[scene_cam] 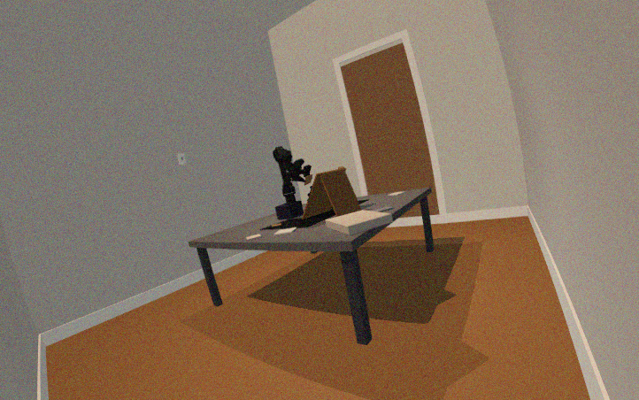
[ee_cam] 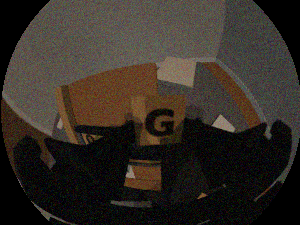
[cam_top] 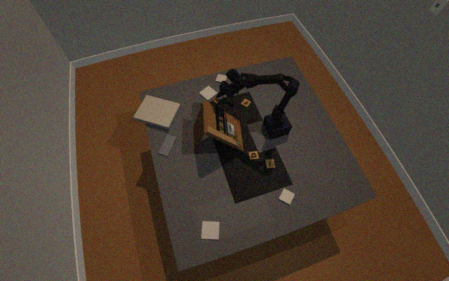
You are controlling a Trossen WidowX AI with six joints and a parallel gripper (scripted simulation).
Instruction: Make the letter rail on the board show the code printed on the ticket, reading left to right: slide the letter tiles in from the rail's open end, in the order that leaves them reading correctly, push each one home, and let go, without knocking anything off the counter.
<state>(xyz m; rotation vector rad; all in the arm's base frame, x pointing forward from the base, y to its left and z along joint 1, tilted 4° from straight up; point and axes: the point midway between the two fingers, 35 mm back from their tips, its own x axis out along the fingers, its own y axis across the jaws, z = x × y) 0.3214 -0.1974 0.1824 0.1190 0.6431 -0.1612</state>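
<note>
Now: gripper tip 4 cm past the white ticket, 13 cm to the right of it and 15 cm above it. From my gripper tip the other things lie so: black mat 15 cm behind, 21 cm to the left, 24 cm below; grey slab 38 cm ahead, 6 cm to the left, 24 cm below; letter tile 25 cm behind, 8 cm to the right, 24 cm below.
</note>
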